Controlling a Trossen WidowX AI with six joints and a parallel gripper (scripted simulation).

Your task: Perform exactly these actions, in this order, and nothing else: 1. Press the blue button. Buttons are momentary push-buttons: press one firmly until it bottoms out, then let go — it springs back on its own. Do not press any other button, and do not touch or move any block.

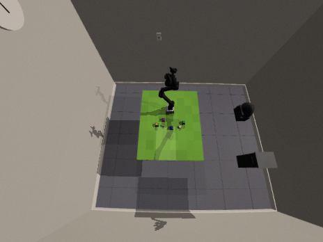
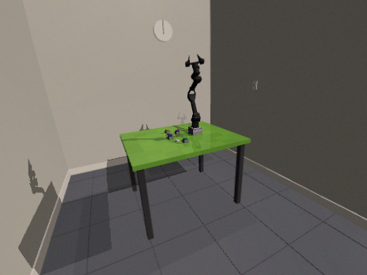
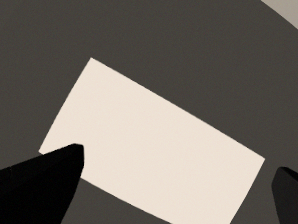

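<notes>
Now: gripper tip 330 mm short of the blue button, 90 mm to the right of it and 760 mm above it. From my gripper tip the other things lie so: green button 240 mm ahead, 260 mm to the left, 760 mm below; then purple button 200 mm ahead, 30 mm to the right, 760 mm below; then pale block 310 mm ahead, 210 mm to the left, 780 mm below.
</notes>
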